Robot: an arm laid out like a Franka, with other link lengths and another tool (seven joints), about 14 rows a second.
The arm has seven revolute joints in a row. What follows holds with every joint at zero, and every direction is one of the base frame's.
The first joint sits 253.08 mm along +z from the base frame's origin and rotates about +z.
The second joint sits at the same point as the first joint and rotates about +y.
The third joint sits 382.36 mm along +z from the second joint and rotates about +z.
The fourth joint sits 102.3 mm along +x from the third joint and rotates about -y.
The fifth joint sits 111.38 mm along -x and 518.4 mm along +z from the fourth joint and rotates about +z.
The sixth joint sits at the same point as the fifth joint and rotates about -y.
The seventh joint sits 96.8 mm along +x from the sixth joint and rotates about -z.
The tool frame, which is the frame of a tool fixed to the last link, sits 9 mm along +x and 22 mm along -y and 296.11 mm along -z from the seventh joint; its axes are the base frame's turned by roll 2.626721, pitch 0 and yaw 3.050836 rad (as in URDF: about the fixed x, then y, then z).
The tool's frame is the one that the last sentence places.
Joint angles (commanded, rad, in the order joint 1, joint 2, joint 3, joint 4, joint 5, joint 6, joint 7), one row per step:
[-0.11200 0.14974 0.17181 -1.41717 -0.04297 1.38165 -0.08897]
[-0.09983 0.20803 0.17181 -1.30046 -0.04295 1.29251 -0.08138]
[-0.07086 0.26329 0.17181 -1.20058 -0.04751 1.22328 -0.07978]
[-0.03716 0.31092 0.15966 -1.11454 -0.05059 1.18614 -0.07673]
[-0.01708 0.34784 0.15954 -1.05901 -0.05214 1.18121 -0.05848]
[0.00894 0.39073 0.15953 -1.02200 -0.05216 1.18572 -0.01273]
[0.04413 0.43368 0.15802 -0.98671 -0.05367 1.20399 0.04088]
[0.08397 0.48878 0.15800 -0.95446 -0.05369 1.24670 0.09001]
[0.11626 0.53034 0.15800 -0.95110 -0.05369 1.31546 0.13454]
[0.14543 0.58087 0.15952 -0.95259 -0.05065 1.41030 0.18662]
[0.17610 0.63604 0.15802 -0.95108 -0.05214 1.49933 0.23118]
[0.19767 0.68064 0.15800 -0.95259 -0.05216 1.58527 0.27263]
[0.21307 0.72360 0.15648 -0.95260 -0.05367 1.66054 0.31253]
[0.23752 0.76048 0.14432 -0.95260 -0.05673 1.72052 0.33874]
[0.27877 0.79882 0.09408 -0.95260 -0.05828 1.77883 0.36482]
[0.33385 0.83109 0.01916 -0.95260 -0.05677 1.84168 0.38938]
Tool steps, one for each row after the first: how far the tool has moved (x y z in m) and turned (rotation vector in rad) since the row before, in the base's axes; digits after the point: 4 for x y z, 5 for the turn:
[0.0035 0.0053 0.0190 0.00657 0.03032 0.00006]
[0.0042 0.0163 0.0115 0.00260 0.02422 0.02267]
[0.0091 0.0134 0.0093 0.00074 -0.00115 0.01460]
[0.0117 0.0132 0.0017 0.00162 -0.01387 -0.00090]
[0.0120 0.0189 -0.0127 -0.00393 0.00075 -0.02076]
[0.0143 0.0259 -0.0137 -0.00571 -0.01135 -0.02122]
[0.0211 0.0338 -0.0246 0.00160 -0.01951 -0.01129]
[0.0215 0.0312 -0.0289 0.00462 -0.02959 -0.01341]
[0.0267 0.0339 -0.0382 0.01393 -0.03943 -0.02375]
[0.0231 0.0327 -0.0417 0.01007 -0.03238 -0.01851]
[0.0197 0.0266 -0.0347 0.01474 -0.03545 -0.02344]
[0.0168 0.0190 -0.0335 0.01162 -0.02825 -0.02914]
[0.0110 0.0183 -0.0299 0.00069 -0.02218 -0.01313]
[0.0123 0.0074 -0.0330 -0.02496 -0.02635 -0.02186]
[0.0140 0.0043 -0.0253 -0.03722 -0.04405 -0.02017]

